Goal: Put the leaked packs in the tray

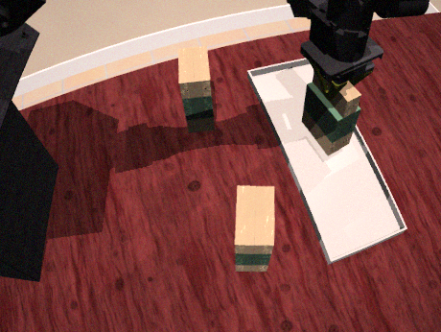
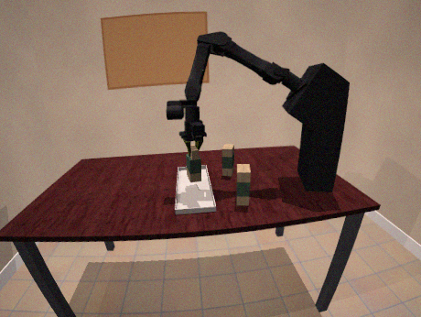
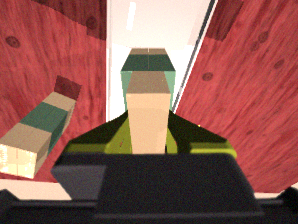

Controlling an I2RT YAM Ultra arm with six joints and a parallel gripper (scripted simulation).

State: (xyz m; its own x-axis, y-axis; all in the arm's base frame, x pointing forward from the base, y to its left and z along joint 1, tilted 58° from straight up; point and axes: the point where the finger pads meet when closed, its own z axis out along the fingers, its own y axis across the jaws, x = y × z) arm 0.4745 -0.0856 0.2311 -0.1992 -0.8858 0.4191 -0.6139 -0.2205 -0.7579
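My hand is 150 mm above the white tray and 10 mm to the left of it.
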